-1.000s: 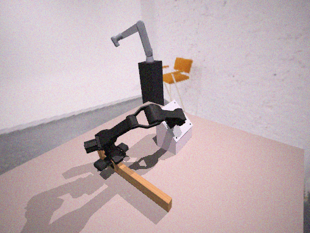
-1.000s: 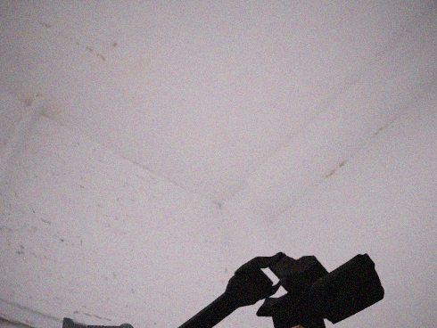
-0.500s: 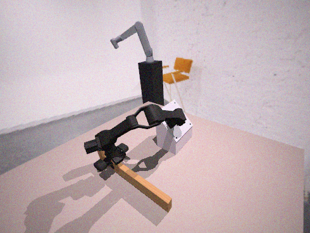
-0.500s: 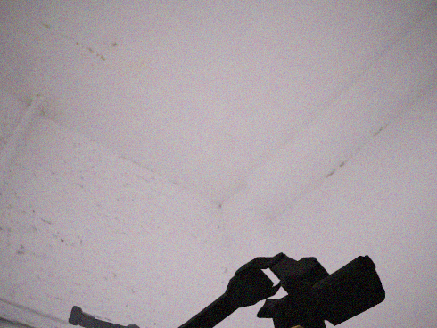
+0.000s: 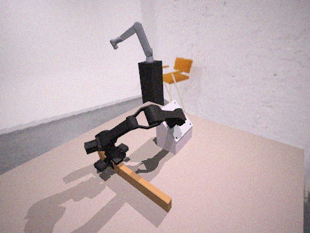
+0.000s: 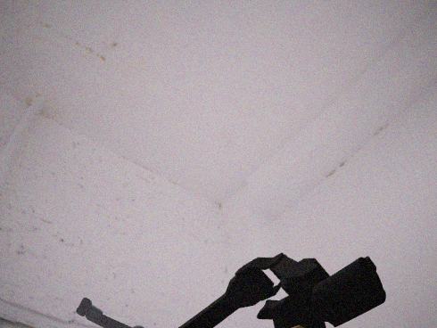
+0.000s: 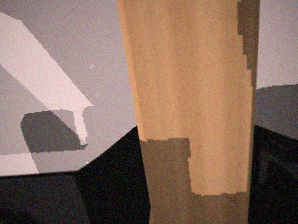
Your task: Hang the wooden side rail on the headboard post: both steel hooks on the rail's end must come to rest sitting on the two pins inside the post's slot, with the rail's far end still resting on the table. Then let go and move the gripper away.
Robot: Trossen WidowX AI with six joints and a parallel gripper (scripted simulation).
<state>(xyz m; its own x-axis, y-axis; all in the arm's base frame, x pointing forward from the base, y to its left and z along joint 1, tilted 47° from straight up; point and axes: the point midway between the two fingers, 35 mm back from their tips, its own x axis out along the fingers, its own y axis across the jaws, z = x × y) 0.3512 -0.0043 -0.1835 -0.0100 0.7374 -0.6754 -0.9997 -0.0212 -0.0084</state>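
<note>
Now: the headboard post 10 cm to the right of my gripper tip and 5 cm above it.
</note>
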